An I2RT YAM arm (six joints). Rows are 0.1 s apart.
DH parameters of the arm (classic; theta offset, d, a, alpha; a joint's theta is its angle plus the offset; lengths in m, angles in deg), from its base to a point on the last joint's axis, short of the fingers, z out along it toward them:
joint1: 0 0.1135 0.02 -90
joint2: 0 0 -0.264 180
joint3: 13.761 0 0.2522 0
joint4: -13.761 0 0.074 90
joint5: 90 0 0 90
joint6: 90 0.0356 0 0
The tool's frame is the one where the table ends.
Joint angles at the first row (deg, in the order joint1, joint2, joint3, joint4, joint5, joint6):
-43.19, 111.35, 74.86, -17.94, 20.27, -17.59
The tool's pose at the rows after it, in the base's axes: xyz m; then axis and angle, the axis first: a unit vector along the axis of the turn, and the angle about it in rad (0 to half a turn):
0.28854, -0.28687, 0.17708, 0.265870, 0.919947, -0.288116, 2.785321
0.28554, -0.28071, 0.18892, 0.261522, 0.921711, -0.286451, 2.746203
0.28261, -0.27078, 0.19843, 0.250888, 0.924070, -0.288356, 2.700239
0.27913, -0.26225, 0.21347, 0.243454, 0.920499, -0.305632, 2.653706
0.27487, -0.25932, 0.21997, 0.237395, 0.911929, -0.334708, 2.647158
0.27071, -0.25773, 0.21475, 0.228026, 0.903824, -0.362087, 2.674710
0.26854, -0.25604, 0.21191, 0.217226, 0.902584, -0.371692, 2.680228
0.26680, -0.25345, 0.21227, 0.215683, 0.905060, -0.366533, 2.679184
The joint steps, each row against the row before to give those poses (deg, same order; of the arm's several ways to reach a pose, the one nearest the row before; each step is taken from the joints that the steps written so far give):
-0.02, -1.00, -0.55, -1.17, -1.38, 0.64
0.23, -2.69, -1.21, 0.31, -1.35, -0.19
0.67, -3.11, -2.38, 1.62, -1.19, -0.61
0.63, -3.51, -1.77, 1.67, 0.34, -0.82
0.11, -1.92, -1.59, 2.19, 2.31, -1.74
0.02, -0.55, -2.35, 2.82, 2.98, -2.33
0.02, -0.45, -1.47, 1.76, 0.57, -1.66
0.08, -0.62, -0.48, -0.52, -0.51, 0.14

